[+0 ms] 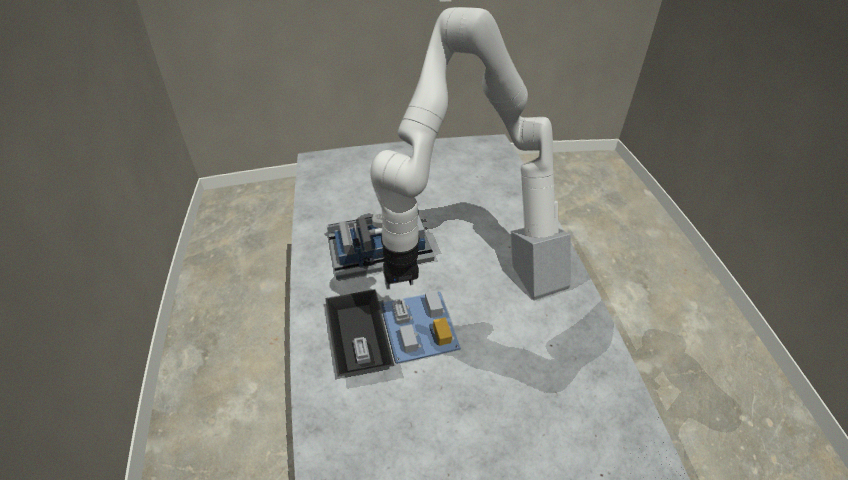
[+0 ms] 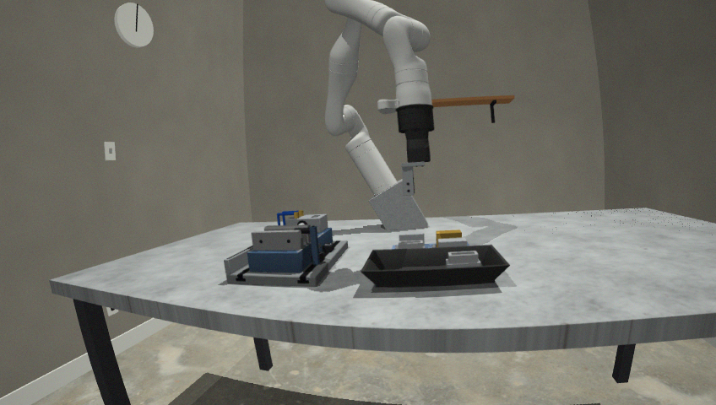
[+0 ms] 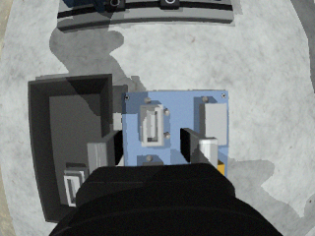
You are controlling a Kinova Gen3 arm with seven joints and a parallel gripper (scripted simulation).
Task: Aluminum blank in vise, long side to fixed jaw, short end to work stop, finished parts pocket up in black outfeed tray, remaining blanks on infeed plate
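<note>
The yellow brass blank is 140 mm below my hand, 100 mm behind it and 80 mm to the left of it. From my hand the other things lie so: vise (260 mm to the right, 120 mm below, 30 mm ahead).
</note>
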